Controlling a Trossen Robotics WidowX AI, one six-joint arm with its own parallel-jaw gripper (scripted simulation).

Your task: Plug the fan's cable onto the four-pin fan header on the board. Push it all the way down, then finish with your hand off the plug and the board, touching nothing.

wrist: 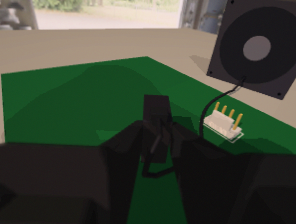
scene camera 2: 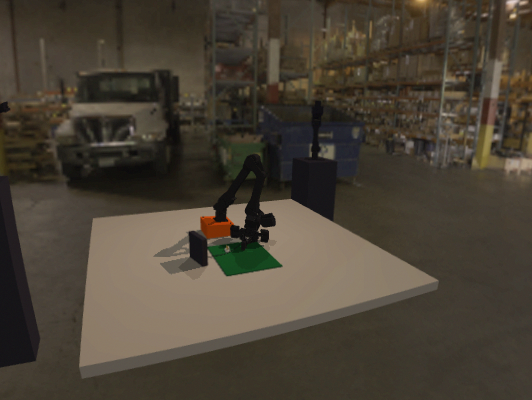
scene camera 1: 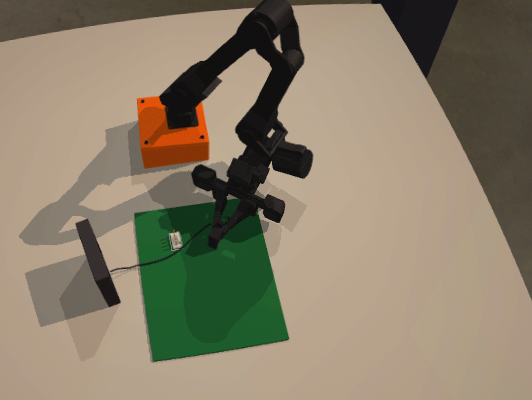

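On a green board, (scene camera 1: 199, 301) and (wrist: 130, 82) are the same spot.
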